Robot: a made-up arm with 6 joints. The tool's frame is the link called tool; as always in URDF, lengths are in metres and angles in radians. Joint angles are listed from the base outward.
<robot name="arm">
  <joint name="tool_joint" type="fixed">
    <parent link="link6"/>
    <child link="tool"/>
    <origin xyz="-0.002 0.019 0.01" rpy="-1.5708 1.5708 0"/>
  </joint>
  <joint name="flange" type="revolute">
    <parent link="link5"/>
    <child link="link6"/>
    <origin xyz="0.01 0.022 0.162" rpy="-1.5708 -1.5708 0"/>
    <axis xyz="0 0 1"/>
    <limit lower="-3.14" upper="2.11"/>
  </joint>
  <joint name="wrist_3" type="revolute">
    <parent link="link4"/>
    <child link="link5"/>
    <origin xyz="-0.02 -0.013 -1.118" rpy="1.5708 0 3.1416"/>
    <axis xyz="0 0 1"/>
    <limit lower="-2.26" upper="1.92"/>
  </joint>
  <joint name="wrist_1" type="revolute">
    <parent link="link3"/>
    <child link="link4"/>
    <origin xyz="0.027 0.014 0.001" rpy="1.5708 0 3.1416"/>
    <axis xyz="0 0 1"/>
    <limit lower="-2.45" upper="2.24"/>
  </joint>
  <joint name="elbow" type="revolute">
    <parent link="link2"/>
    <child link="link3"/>
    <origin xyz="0.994 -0.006 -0.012" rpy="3.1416 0 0"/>
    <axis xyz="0 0 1"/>
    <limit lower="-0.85" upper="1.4"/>
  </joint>
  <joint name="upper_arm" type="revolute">
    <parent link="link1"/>
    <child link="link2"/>
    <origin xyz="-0.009 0.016 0.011" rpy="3.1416 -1.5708 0"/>
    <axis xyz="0 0 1"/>
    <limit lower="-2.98" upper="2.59"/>
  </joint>
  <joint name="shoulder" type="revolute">
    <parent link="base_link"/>
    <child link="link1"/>
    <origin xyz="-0.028 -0.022 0.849" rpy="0 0 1.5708"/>
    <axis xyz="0 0 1"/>
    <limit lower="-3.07" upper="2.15"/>
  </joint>
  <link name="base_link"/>
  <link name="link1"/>
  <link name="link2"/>
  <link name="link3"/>
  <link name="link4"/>
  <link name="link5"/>
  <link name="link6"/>
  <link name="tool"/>
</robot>
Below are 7 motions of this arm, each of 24 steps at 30 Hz.
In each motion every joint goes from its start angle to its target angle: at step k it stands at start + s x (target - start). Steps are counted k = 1, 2, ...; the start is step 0. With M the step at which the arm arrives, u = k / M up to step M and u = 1 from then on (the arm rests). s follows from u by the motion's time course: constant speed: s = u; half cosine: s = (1 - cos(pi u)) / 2; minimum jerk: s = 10 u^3 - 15 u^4 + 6 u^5.
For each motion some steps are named. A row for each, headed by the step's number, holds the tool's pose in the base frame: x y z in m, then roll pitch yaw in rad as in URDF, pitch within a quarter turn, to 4 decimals.
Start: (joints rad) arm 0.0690 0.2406 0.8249 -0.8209 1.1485 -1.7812
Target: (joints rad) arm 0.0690 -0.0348 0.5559 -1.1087 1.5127 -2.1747
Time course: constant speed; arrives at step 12
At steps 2, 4, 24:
2: 1.1124 -0.0681 2.3482 -2.3918 -0.7738 -1.5561
4: 1.0718 -0.0631 2.3539 -2.2802 -0.7049 -1.6000
24: 0.9043 -0.0430 2.3613 -1.9143 -0.4137 -1.7216

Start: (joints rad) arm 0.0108 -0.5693 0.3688 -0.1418 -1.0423 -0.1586
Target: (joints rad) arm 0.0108 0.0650 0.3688 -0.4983 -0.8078 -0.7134
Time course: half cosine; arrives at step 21
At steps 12, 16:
12: 0.6992 -0.2044 2.4407 0.8175 0.3035 0.3037
16: 0.9476 -0.2031 2.2834 1.0876 0.3755 0.3667

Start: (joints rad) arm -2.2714 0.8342 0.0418 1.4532 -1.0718 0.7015
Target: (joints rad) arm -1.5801 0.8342 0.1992 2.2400 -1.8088 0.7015
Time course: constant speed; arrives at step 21
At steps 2, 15, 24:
2: -0.9662 -1.3482 0.8696 -2.9929 0.3250 2.7948
15: -0.2909 -1.6766 0.9216 -2.9952 -0.3591 -3.0793
24: 0.0539 -1.7143 0.9438 -2.9005 -0.6754 -2.9342

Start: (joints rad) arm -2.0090 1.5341 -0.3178 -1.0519 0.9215 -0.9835
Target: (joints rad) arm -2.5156 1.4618 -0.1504 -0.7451 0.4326 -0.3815
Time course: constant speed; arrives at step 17
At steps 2, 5, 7, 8, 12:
2: -0.4209 -0.5002 -0.0943 0.5968 0.8169 2.9795
5: -0.4986 -0.5005 -0.0967 0.5285 0.8958 2.9549
7: -0.5521 -0.4957 -0.0972 0.4852 0.9461 2.9435
8: -0.5792 -0.4918 -0.0971 0.4644 0.9706 2.9394
12: -0.6897 -0.4652 -0.0945 0.3873 1.0634 2.9344

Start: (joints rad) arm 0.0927 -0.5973 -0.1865 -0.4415 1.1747 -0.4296
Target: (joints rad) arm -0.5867 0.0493 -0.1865 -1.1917 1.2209 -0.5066
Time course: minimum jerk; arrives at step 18
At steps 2, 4, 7, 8, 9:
2: 0.4060 -0.1479 2.0648 2.1086 -1.1566 -1.4156
4: 0.4525 -0.1614 2.0390 2.0341 -1.1067 -1.3708
7: 0.5954 -0.2365 1.9351 1.8816 -0.9162 -1.3348
8: 0.6483 -0.2824 1.8822 1.8431 -0.8264 -1.3555
9: 0.6960 -0.3375 1.8225 1.8126 -0.7302 -1.3926

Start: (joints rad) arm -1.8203 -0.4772 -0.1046 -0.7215 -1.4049 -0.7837
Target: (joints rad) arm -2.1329 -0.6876 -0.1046 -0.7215 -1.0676 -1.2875
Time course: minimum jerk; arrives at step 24
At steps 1, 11, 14, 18, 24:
1: -0.3459 -0.5413 2.1142 1.6975 0.6808 -0.8263
11: -0.3695 -0.3823 2.1580 1.7516 0.5299 -1.1348
14: -0.3660 -0.2958 2.1767 1.8024 0.4368 -1.2833
18: -0.3502 -0.2074 2.1924 1.8685 0.3331 -1.4271
24: -0.3398 -0.1711 2.1979 1.9001 0.2876 -1.4851

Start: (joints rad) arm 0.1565 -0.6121 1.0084 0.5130 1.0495 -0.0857
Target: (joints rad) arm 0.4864 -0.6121 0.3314 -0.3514 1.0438 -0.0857
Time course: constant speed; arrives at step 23
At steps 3, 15, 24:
3: -0.6264 -0.3024 2.7356 -3.0382 -0.5575 2.9318
15: -0.1622 -0.2576 2.6624 -3.0877 -0.9161 -2.6978
24: 0.0893 -0.1454 2.5202 2.7814 -1.0833 -1.9670

